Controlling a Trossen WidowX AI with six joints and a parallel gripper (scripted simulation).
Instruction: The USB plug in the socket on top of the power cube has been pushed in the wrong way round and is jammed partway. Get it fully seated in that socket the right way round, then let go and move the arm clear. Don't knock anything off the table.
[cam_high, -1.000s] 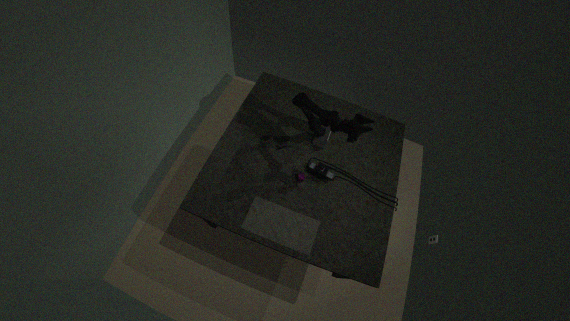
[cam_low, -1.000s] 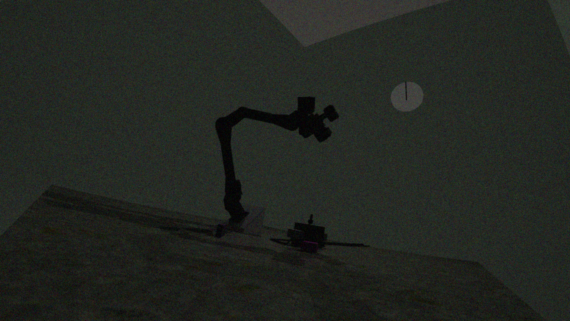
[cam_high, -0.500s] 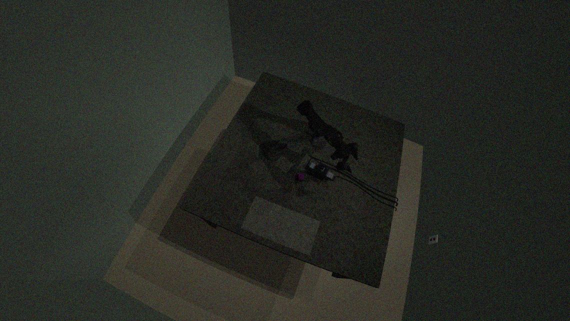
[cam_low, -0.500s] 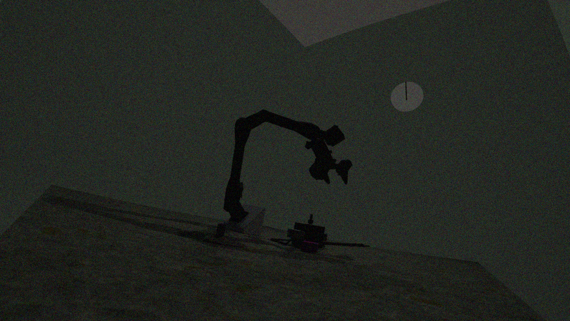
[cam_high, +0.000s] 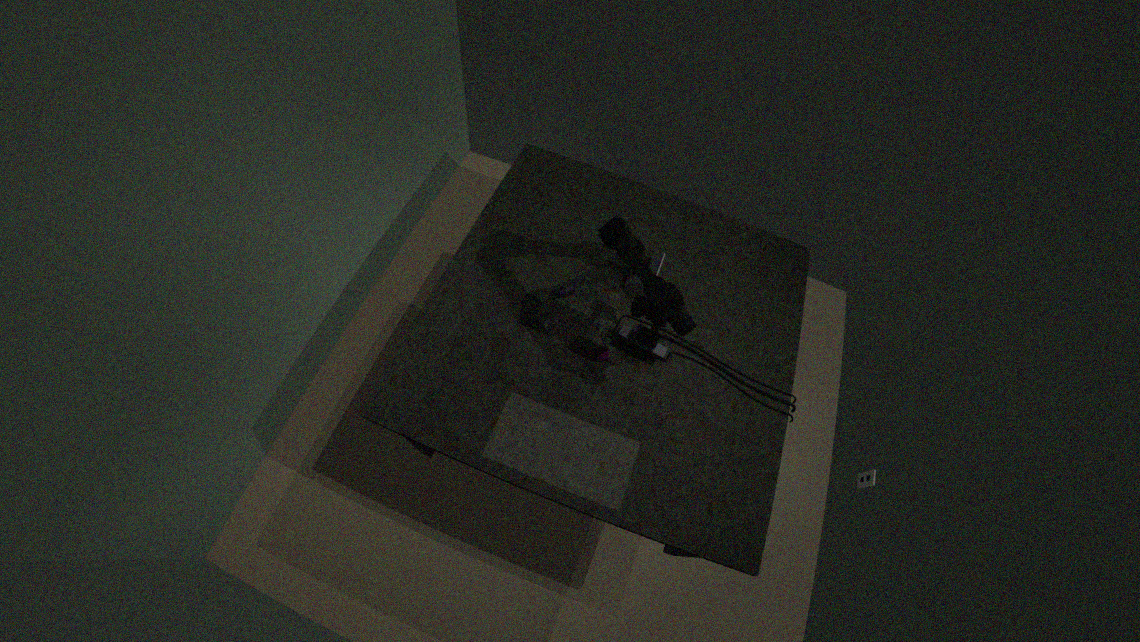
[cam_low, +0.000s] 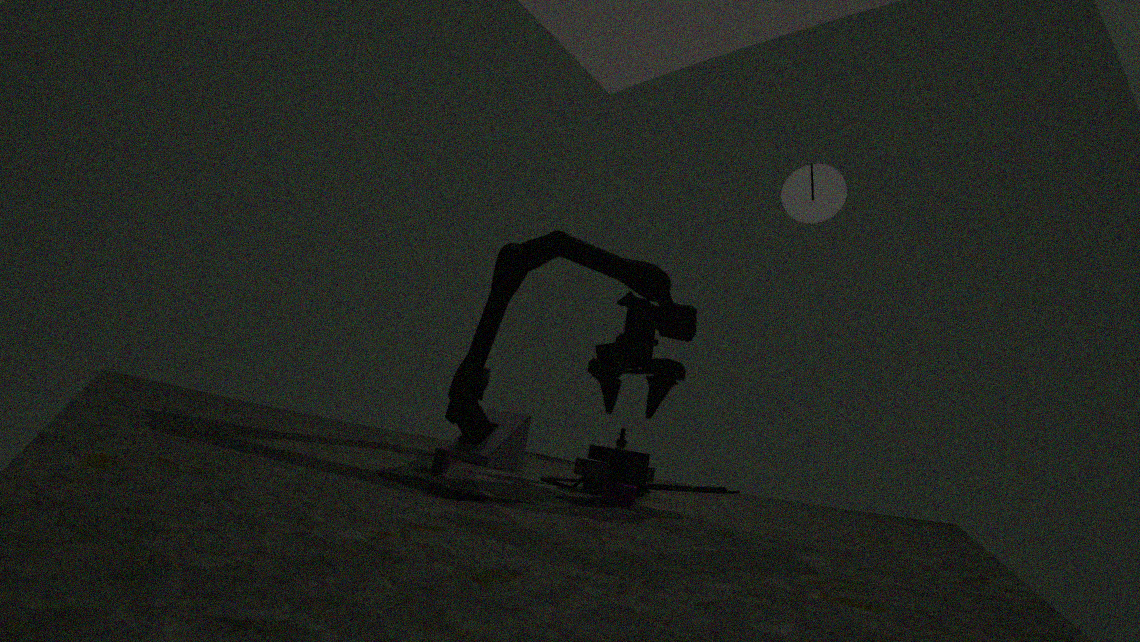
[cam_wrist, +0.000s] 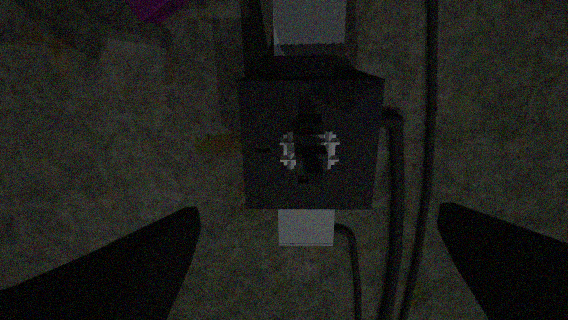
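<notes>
Now: the dark USB plug 40 mm below my gripper tip. The rest, counted from my gripper tip: magenta block 80 mm ahead, 120 mm to the right, 120 mm below; then USB socket 70 mm below.
</notes>
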